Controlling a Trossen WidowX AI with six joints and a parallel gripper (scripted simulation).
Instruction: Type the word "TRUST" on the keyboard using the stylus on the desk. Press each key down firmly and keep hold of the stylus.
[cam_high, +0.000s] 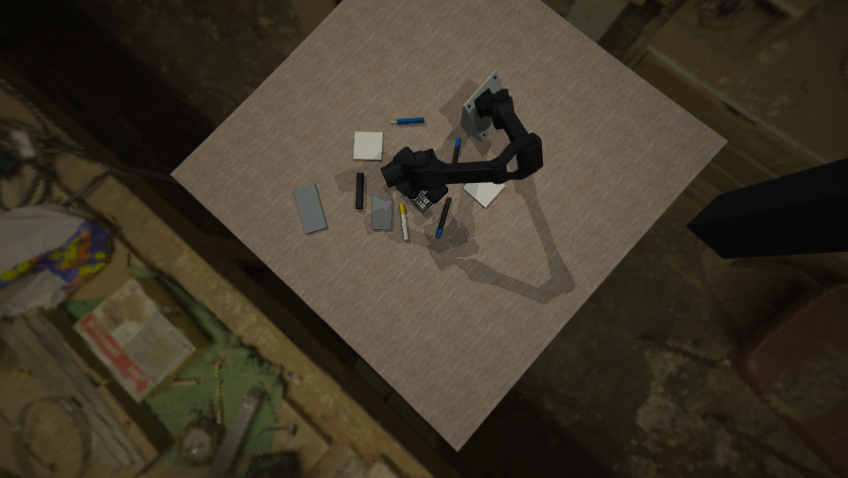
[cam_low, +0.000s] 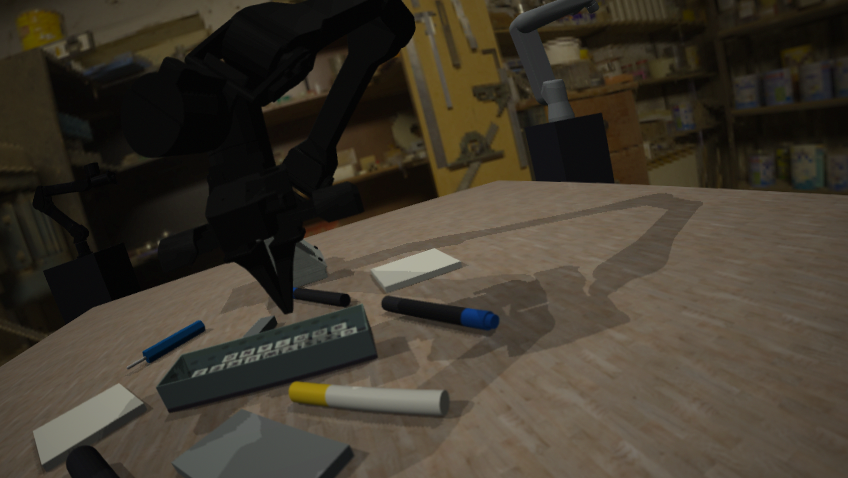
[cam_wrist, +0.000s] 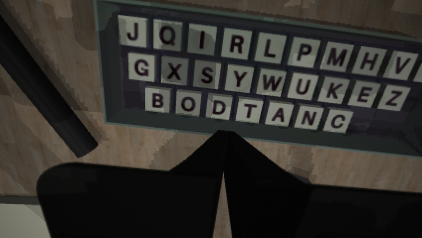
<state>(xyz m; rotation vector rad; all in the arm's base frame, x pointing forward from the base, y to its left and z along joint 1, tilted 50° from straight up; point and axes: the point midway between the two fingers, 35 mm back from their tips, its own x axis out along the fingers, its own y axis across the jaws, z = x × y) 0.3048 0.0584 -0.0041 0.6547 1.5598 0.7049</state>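
My gripper tip is now 210 mm to the left of the blue stylus, 100 mm past it and 30 mm above it. The rest, counted from my gripper tip: yellow-capped marker (120 mm ahead, 40 mm to the left, 30 mm below).
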